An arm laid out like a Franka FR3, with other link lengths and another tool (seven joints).
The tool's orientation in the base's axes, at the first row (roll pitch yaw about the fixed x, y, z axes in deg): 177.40, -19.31, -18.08
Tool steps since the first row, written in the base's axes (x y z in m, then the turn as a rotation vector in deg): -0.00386, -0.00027, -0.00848, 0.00, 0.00, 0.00; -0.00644, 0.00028, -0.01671, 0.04, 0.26, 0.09; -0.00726, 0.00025, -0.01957, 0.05, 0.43, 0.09; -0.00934, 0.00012, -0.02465, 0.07, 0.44, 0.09; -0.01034, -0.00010, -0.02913, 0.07, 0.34, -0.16; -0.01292, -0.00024, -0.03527, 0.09, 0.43, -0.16; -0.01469, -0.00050, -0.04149, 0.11, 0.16, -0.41; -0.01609, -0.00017, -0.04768, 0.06, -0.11, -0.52
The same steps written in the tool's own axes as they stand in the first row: -0.00619, 0.00114, 0.00688, 0.00, 0.00, 0.00; -0.01139, 0.00111, 0.01378, -0.01, -0.25, -0.11; -0.01306, 0.00128, 0.01624, -0.05, -0.42, -0.13; -0.01657, 0.00186, 0.02042, -0.04, -0.43, -0.13; -0.01888, 0.00220, 0.02438, -0.09, -0.35, 0.12; -0.02318, 0.00291, 0.02941, -0.10, -0.44, 0.12; -0.02675, 0.00346, 0.03478, -0.08, -0.20, 0.40; -0.03015, 0.00334, 0.04015, -0.09, 0.06, 0.52
